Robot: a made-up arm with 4 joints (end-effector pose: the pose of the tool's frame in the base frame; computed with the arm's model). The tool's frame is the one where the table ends.
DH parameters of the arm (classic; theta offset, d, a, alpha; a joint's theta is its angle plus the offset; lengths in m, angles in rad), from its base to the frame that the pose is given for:
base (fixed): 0 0.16 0 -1.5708
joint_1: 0.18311 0 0.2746 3.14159
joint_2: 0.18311 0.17 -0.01 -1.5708
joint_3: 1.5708 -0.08 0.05 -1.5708
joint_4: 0 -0.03 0.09 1.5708
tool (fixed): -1.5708 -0.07 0 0
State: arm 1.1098 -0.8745 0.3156 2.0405
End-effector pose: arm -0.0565 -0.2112 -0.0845 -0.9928 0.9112 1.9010
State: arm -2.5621 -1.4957 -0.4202 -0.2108
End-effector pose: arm -0.0466 -0.0429 0.3568 0.4122 -1.0904 -0.2683
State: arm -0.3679 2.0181 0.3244 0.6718
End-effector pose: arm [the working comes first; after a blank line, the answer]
Working (the frame after each row of the table, in the pose's form):
after base (fixed): 0.0000 0.0000 0.1600 -1.5708 0.0000 0.0000
after joint_1: 0.2699 0.0000 0.2105 1.5659 -0.1451 0.1451
after joint_2: 0.2772 -0.1700 0.2036 0.0000 -2.3860 0.0000
after joint_3: 0.3437 -0.1226 0.2509 1.7503 1.5193 0.4384
after joint_4: 0.3777 -0.0463 0.2958 -2.0697 -1.1255 0.0868

0.4052 -0.0876 0.3452 -0.6967 -2.3577 -0.6552
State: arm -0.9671 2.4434 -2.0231 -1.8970
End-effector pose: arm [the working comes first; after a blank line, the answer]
Working (the frame after each row of the table, in the pose's form):
after base (fixed): 0.0000 0.0000 0.1600 -1.5708 0.0000 0.0000
after joint_1: 0.1944 0.0000 0.3539 1.4825 -0.6129 0.6129
after joint_2: 0.2041 -0.1700 0.3566 0.0000 2.8727 0.0000
after joint_3: 0.1395 -0.1919 0.4217 0.7531 -2.1253 -1.9970
after joint_4: 0.1998 -0.2062 0.3499 -0.3230 0.9585 0.3421

0.1482 -0.2352 0.3124 -0.9531 0.4726 -1.0890
